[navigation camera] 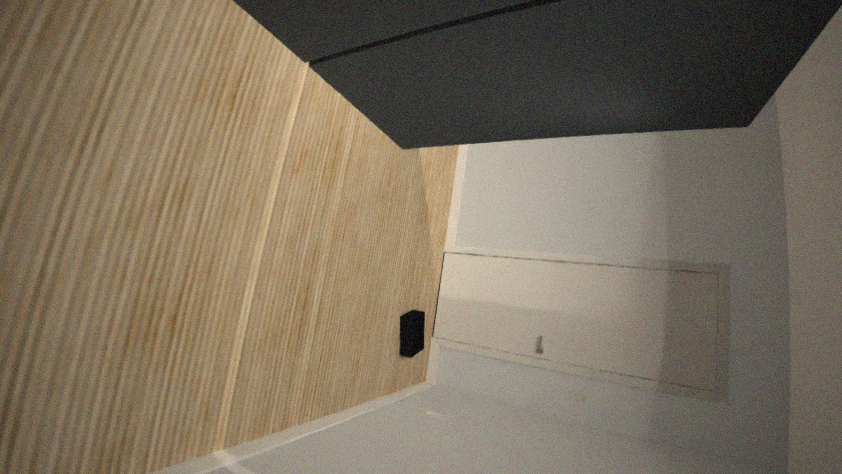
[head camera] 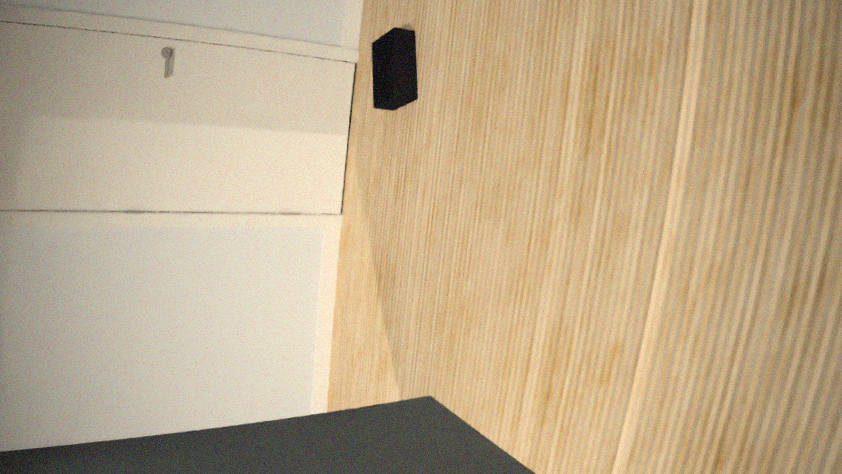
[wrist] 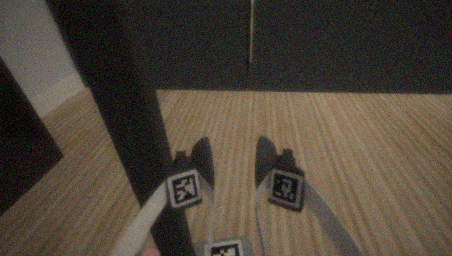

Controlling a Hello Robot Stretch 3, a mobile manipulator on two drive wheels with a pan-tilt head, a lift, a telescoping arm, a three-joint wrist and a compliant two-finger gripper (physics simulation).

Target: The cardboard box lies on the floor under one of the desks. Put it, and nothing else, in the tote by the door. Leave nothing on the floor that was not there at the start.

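Frame: origin at the robot's base, x ahead, y left, z up, level; centimetres.
Where they show: gripper, fingertip midpoint: [wrist: 233, 154].
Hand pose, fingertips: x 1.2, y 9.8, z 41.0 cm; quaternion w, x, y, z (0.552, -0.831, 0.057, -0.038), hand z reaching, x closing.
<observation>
After its pixels a point has its place.
A black open-looking container [head camera: 394, 69] {z 0.3, x 224.5, y -83.7 cm} [navigation camera: 411, 333] {z 9.8, x 207.0, y -77.1 cm}, which looks like the tote, stands on the wood floor close to the door [head camera: 253, 170] {z 48.4, x 275.5, y -43.3 cm} [navigation camera: 589, 317] {z 125.2, x 270.6, y -62.6 cm}. Its inside cannot be made out. The cardboard box does not show in these views. My gripper [wrist: 233, 154] {z 41.0, x 1.2, y 9.8 cm} is open, with bare floor showing between its fingertips. It is low over the wood floor in the wrist view, in front of dark panels and beside a dark slanting bar. The gripper does not show in the head or navigation view.
A large dark grey panelled unit [head camera: 353, 438] {z 44.3, x 183.6, y 60.0 cm} [navigation camera: 559, 82] {z 108.5, x 155.4, y 67.2 cm} stands beside the floor. In the wrist view, dark panels [wrist: 350, 45] {z 22.8, x 64.7, y 90.4 cm} stand ahead, a dark bar [wrist: 125, 115] slants close at left, and a dark block [wrist: 22, 150] {z 10.0, x -56.6, y 56.2 cm} stands at the left edge. White walls bound the room.
</observation>
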